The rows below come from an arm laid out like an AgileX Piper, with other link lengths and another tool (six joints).
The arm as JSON. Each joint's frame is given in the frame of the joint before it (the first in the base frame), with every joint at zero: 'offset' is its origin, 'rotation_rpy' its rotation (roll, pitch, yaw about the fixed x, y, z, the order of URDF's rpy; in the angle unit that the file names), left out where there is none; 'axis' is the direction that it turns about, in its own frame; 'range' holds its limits. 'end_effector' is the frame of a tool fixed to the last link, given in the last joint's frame.
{
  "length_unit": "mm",
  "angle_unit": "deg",
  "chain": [
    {
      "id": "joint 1",
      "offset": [
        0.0,
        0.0,
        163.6
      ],
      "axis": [
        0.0,
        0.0,
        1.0
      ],
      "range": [
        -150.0,
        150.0
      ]
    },
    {
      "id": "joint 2",
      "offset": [
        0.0,
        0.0,
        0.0
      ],
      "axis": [
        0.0,
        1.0,
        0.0
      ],
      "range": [
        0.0,
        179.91
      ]
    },
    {
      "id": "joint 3",
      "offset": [
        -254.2,
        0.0,
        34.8
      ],
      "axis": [
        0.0,
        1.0,
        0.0
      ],
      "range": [
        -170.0,
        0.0
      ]
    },
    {
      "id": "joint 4",
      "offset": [
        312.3,
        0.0,
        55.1
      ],
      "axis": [
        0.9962,
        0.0,
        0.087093
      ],
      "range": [
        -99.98,
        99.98
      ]
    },
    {
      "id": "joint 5",
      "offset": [
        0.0,
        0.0,
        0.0
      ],
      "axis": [
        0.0,
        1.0,
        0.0
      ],
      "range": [
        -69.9,
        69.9
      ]
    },
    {
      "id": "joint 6",
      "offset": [
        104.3,
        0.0,
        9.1
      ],
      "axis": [
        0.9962,
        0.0,
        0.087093
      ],
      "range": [
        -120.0,
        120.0
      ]
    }
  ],
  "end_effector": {
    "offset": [
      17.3,
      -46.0,
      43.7
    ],
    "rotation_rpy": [
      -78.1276,
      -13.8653,
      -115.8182
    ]
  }
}
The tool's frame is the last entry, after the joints.
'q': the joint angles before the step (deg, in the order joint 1, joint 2, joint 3, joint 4, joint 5, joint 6). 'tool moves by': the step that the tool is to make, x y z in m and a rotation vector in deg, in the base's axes. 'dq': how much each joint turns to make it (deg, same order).
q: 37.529 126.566 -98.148 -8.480 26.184 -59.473
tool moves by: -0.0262 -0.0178 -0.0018 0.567 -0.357 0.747
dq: -0.006 -6.874 11.394 -0.100 -5.208 -0.018
